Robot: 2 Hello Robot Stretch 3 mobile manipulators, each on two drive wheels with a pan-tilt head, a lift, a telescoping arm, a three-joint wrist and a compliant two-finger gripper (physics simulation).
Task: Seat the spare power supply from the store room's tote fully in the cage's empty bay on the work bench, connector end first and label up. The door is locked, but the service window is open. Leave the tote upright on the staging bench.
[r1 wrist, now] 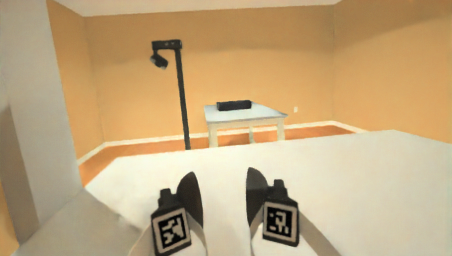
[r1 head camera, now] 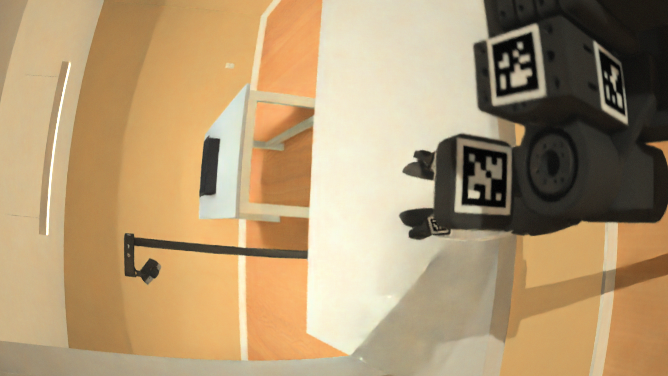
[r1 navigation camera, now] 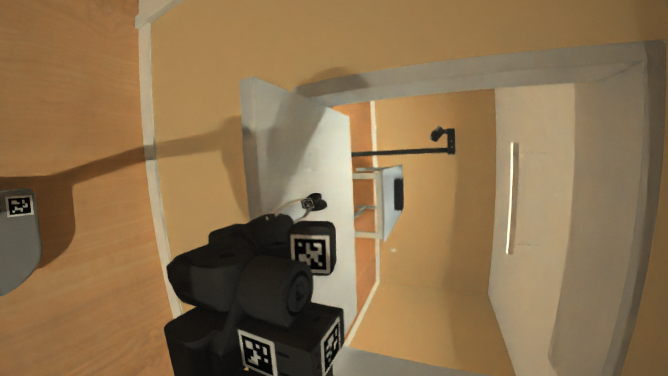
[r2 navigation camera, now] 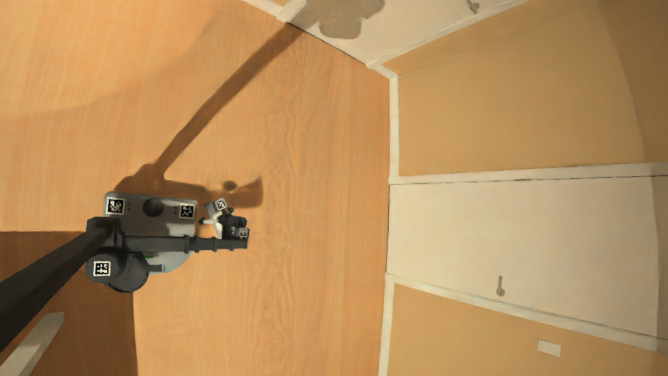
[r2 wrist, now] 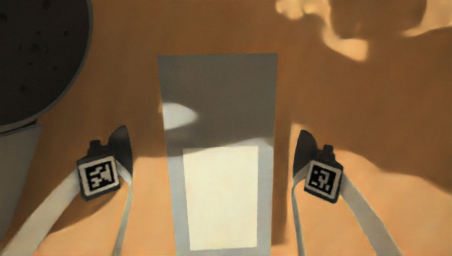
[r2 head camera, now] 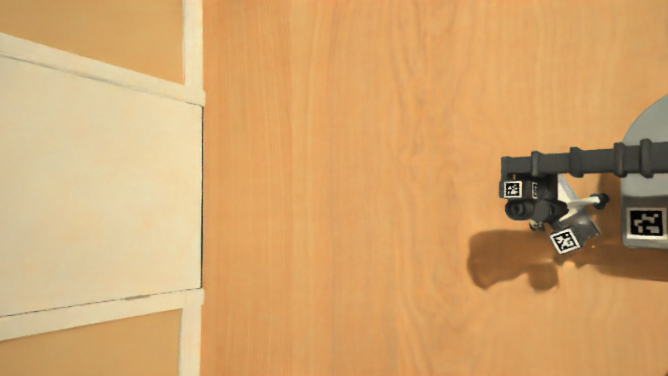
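The power supply [r2 wrist: 220, 105] [r2 head camera: 586, 222] [r2 navigation camera: 218, 231], a grey box, lies on the wood floor with its pale label facing up. r2's gripper [r2 wrist: 213, 155] [r2 head camera: 569, 214] [r2 navigation camera: 216, 216] is open above it; its fingers stand on both sides, with gaps. r1's gripper [r1 head camera: 412, 195] [r1 wrist: 224, 190] [r1 navigation camera: 316, 201] is open and empty over the white sill [r1 head camera: 370, 150] [r1 wrist: 350, 175] of the open service window. Beyond it, a black box [r1 head camera: 210, 166] [r1 navigation camera: 398, 194] [r1 wrist: 234, 105], perhaps the tote, sits on a pale bench [r1 head camera: 230, 165] [r1 wrist: 235, 116]. The cage and bay do not show.
r2's mast [r1 head camera: 220, 247] [r1 navigation camera: 400, 152] [r1 wrist: 182, 100] stands left of the bench in the r1 wrist view. r2's base [r2 head camera: 645, 195] [r2 navigation camera: 150, 220] is close beside the power supply. A shut door [r2 head camera: 100, 185] [r2 navigation camera: 515, 225] is in the wall beyond r2. A pale leg [r2 navigation camera: 37, 340] stands near r2's mast.
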